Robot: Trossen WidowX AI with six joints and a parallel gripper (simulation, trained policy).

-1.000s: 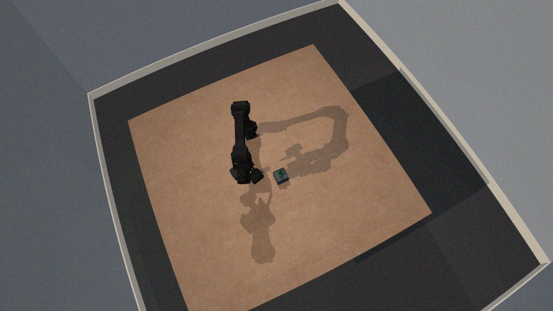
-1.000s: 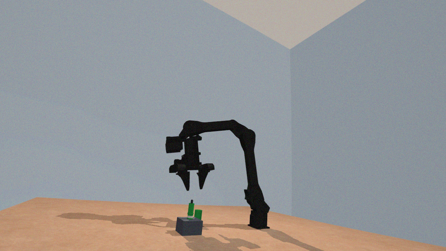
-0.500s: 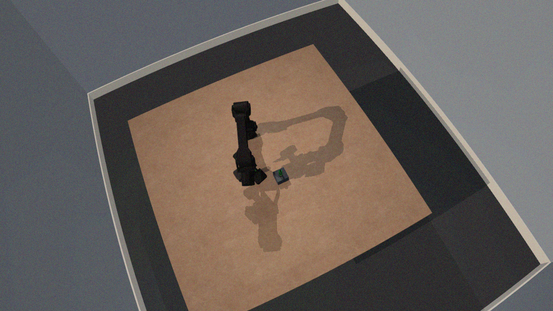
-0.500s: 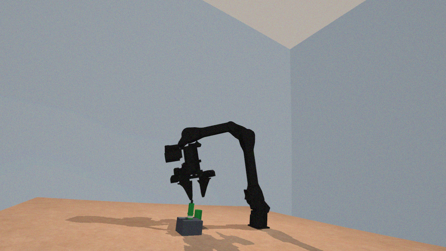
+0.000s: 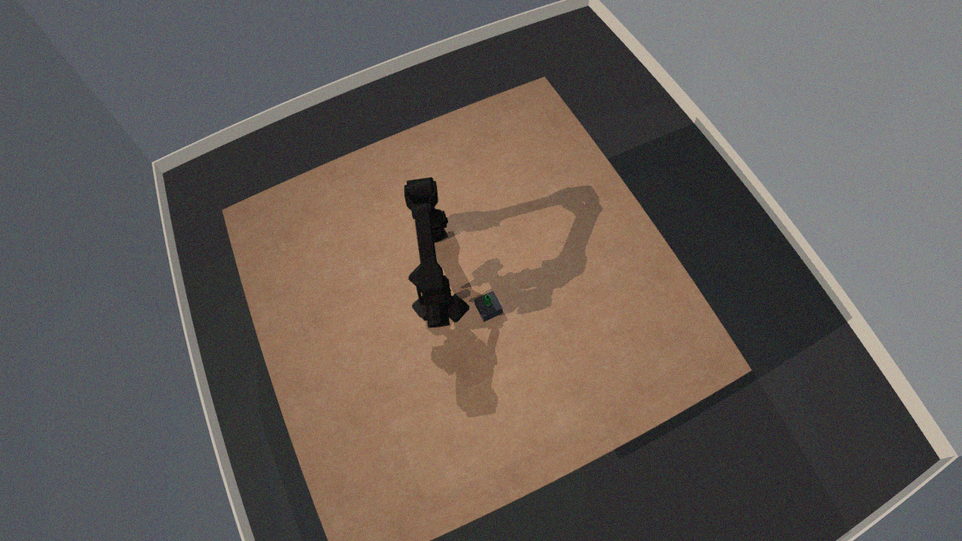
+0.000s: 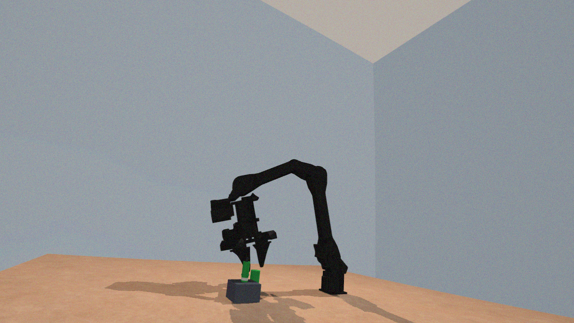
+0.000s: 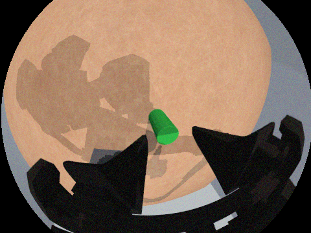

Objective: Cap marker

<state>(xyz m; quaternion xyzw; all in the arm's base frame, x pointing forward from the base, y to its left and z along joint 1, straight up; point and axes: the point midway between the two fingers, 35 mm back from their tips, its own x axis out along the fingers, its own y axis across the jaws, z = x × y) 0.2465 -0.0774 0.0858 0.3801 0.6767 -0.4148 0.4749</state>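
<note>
Right now my gripper tip is 3 cm above the green cap. Also, from my gripper tip: green marker 8 cm ahead, 11 cm to the left, 2 cm above; grey holder block 8 cm ahead, 11 cm to the left, 3 cm below.
</note>
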